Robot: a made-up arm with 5 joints.
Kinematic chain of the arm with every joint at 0, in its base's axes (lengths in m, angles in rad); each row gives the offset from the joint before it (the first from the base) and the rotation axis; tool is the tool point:
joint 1: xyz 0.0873 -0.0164 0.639 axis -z
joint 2: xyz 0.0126 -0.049 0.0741 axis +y
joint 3: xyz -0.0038 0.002 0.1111 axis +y
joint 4: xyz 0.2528 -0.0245 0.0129 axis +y
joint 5: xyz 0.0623 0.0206 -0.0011 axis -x
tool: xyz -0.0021 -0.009 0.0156
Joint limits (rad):
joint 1: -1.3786..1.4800
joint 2: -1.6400..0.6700
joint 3: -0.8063..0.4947
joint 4: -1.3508..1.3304
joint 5: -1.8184..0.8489
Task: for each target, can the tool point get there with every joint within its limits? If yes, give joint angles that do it. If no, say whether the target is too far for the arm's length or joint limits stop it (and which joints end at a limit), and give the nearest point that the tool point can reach.
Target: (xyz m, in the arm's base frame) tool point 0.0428 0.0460 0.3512
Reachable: no: joint limits stop it (at a limit: joint 1, joint 2, joint 3, joint 5) | nearest point 0.1617 0.1298 0.5223 | short by 0.225 m
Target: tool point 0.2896 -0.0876 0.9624
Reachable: yes | joints 0.0159 -0.7017 0.2079 -0.2506 -1.3776
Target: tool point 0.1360 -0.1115 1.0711
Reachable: yes | joints 0.4165 -0.6278 -0.5371 0.6943 -0.6209
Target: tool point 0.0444 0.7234 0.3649
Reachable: no: too far | nearest point 0.1963 0.3076 0.6244 | short by 0.513 m
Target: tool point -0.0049 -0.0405 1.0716
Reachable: yes | joints 0.3401 -0.9978 -0.6524 0.9814 0.3774
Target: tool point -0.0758 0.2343 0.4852
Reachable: no: joint limits stop it (at a limit: joint 1, joint 2, joint 3, joint 5) | nearest point 0.1711 0.1779 0.5153 | short by 0.255 m
